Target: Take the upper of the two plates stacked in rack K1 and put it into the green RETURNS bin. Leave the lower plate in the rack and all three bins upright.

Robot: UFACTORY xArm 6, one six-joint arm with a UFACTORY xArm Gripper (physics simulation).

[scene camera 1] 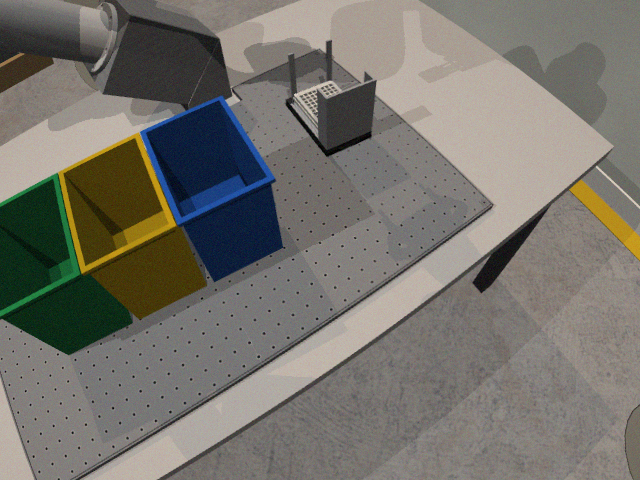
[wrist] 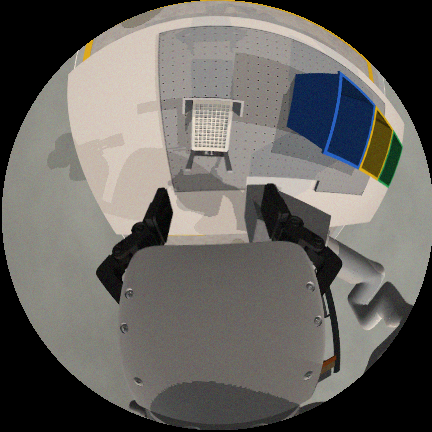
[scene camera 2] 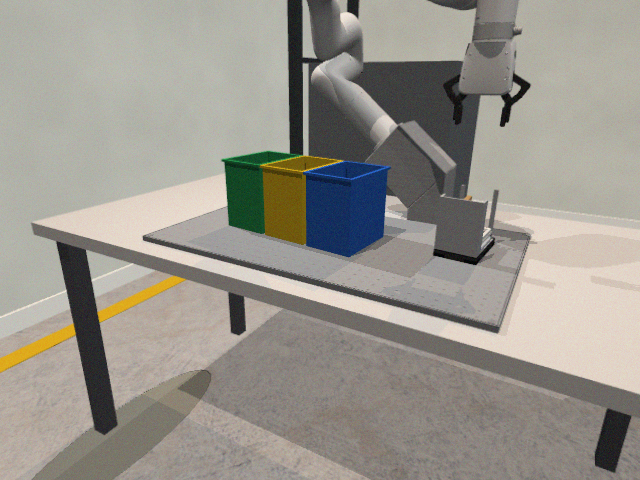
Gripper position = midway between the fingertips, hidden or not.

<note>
I see my gripper [scene camera 2: 479,125], a blue bin [scene camera 1: 218,187], a green returns bin [scene camera 1: 54,302] and a yellow bin [scene camera 1: 125,235].
The blue bin is seen too in the wrist view [wrist: 330,110] and in scene camera 2 [scene camera 2: 345,202]. The green returns bin also shows in scene camera 2 [scene camera 2: 244,178]. The yellow bin is seen too in scene camera 2 [scene camera 2: 284,186].
</note>
